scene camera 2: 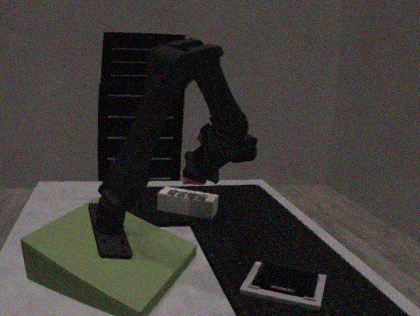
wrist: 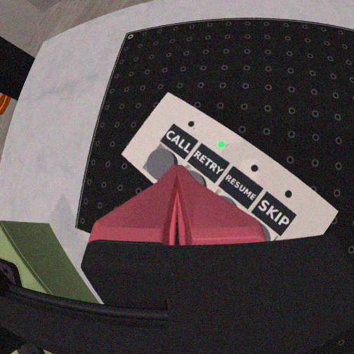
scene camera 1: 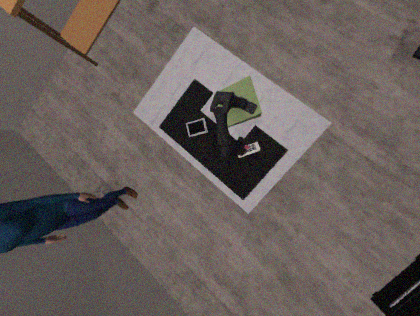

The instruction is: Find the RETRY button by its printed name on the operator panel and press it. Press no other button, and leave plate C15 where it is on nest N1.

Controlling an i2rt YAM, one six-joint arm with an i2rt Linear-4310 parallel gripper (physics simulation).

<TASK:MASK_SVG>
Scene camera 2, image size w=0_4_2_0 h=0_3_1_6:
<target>my gripper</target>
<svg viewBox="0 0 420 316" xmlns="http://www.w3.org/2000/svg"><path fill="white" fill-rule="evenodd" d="M221 167L213 166L207 157L207 150L205 155L195 163L193 163L193 152L188 151L185 153L186 166L183 170L183 184L203 185L206 183L206 180L216 184L219 182L219 169Z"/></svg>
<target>plate C15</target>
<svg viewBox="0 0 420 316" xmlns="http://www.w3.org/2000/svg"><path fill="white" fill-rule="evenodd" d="M251 285L258 286L264 290L302 298L304 296L314 298L318 272L263 262Z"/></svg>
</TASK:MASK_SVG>
